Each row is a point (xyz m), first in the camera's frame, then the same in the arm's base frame.
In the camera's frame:
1: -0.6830 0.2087 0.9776
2: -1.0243 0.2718 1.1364
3: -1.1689 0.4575 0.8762
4: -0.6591 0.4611 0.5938
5: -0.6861 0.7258 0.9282
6: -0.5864 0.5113 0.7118
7: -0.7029 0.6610 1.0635
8: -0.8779 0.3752 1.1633
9: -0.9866 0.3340 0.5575
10: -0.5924 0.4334 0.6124
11: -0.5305 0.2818 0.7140
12: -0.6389 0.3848 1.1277
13: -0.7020 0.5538 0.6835
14: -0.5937 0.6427 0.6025
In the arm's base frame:
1: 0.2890 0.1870 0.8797
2: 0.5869 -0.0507 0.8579
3: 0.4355 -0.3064 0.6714
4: -0.0781 -0.0341 0.7125
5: 0.0519 -0.2360 1.0659
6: -0.0678 -0.0224 0.8591
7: 0.1770 -0.1825 1.1313
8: 0.4690 -0.0462 0.9955
9: 0.1595 -0.1262 0.4680
10: -0.0977 0.0288 0.7474
11: -0.0104 0.1957 0.7885
12: 0.2883 0.0830 1.0911
13: -0.0290 -0.1266 0.7991
14: -0.1871 -0.1416 0.8304

